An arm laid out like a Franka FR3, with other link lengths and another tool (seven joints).
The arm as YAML. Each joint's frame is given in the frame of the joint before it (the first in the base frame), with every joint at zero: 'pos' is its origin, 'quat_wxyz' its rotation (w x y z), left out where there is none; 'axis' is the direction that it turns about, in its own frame. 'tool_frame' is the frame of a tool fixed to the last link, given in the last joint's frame.
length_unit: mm
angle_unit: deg
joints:
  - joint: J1
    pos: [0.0, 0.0, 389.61]
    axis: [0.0, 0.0, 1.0]
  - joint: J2
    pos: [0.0, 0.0, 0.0]
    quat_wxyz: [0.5, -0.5, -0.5, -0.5]
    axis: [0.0, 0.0, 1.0]
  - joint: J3
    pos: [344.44, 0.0, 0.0]
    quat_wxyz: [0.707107, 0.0, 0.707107, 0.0]
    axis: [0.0, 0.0, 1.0]
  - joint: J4
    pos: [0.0, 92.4, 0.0]
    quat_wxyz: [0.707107, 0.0, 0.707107, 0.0]
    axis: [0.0, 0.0, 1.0]
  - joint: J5
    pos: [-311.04, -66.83, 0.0]
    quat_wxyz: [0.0, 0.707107, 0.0, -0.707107]
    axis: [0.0, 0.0, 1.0]
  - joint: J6
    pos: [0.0, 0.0, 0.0]
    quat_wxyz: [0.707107, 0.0, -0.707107, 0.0]
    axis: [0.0, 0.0, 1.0]
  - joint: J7
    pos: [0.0, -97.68, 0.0]
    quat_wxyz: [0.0, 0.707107, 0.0, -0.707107]
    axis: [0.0, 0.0, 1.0]
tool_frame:
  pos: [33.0, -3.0, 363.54]
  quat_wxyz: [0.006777, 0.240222, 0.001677, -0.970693]
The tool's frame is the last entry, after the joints.
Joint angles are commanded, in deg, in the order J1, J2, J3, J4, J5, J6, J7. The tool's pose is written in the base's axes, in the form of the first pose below.
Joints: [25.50, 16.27, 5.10, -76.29, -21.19, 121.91, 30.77]
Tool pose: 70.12, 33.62, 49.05, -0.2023, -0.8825, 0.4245, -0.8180, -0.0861, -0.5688
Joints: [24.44, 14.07, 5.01, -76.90, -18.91, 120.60, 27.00]
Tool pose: 69.12, 32.30, 50.46, -0.1741, -0.8861, 0.4296, -0.8223, -0.1092, -0.5585
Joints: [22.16, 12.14, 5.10, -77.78, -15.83, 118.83, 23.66]
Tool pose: 68.25, 29.98, 50.96, -0.1582, -0.8897, 0.4282, -0.8402, -0.1065, -0.5317
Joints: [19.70, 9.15, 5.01, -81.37, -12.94, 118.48, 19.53]
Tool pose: 66.86, 27.31, 50.72, -0.1292, -0.8906, 0.4362, -0.8554, -0.1224, -0.5032
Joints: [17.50, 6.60, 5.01, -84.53, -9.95, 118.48, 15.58]
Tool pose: 65.53, 25.41, 50.51, -0.0983, -0.8956, 0.4338, -0.8658, -0.1379, -0.4810
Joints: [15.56, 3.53, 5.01, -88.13, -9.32, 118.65, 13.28]
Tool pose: 64.31, 22.84, 50.63, -0.0934, -0.8889, 0.4484, -0.8688, -0.1472, -0.4728
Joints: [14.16, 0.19, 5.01, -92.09, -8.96, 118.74, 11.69]
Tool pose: 62.63, 20.76, 50.61, -0.0892, -0.8821, 0.4626, -0.8728, -0.1545, -0.4629
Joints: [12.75, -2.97, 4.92, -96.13, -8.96, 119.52, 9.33]
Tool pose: 61.21, 18.61, 50.47, -0.0784, -0.8716, 0.4839, -0.8709, -0.1764, -0.4588
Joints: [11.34, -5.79, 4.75, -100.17, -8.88, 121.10, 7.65]
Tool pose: 60.17, 16.65, 50.22, -0.0794, -0.8648, 0.4957, -0.8677, -0.1849, -0.4615
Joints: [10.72, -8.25, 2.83, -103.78, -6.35, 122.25, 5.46]
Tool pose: 59.06, 14.76, 49.73, -0.0840, -0.8766, 0.4739, -0.8750, -0.1626, -0.4559
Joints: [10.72, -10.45, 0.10, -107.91, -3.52, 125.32, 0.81]
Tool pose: 58.52, 13.03, 49.25, -0.0674, -0.8884, 0.4541, -0.8667, -0.1733, -0.4678
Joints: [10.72, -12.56, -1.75, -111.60, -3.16, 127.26, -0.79]
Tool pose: 57.74, 11.13, 48.59, -0.0748, -0.8885, 0.4528, -0.8655, -0.1677, -0.4721
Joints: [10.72, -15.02, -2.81, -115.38, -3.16, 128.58, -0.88]
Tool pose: 56.43, 9.89, 47.89, -0.0876, -0.8897, 0.4480, -0.8684, -0.1522, -0.4720
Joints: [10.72, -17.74, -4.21, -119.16, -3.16, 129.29, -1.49]
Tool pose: 54.78, 8.34, 47.08, -0.0953, -0.8903, 0.4453, -0.8737, -0.1395, -0.4661
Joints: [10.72, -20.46, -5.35, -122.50, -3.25, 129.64, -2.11]
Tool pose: 53.09, 7.10, 46.46, -0.0991, -0.8910, 0.4431, -0.8774, -0.1319, -0.4613
